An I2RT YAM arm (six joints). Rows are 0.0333 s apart.
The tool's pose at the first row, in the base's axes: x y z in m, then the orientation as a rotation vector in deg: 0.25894 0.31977 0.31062 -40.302 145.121 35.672
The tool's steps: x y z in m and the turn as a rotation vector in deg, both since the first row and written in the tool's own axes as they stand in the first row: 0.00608 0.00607 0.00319 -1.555 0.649 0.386; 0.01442 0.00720 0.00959 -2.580 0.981 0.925; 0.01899 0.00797 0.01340 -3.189 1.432 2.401; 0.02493 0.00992 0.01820 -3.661 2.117 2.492; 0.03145 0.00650 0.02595 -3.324 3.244 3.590; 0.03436 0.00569 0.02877 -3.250 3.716 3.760; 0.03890 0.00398 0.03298 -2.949 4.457 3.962
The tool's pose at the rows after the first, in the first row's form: 0.25172 0.32388 0.30676 -40.683 145.679 37.714; 0.24644 0.32503 0.29767 -40.534 146.089 39.183; 0.24355 0.32594 0.29249 -39.129 147.131 40.408; 0.23921 0.32777 0.28617 -39.507 147.727 40.937; 0.23829 0.32680 0.27556 -38.550 149.363 40.655; 0.23729 0.32658 0.27156 -38.535 149.896 40.524; 0.23594 0.32580 0.26533 -38.528 150.731 40.046
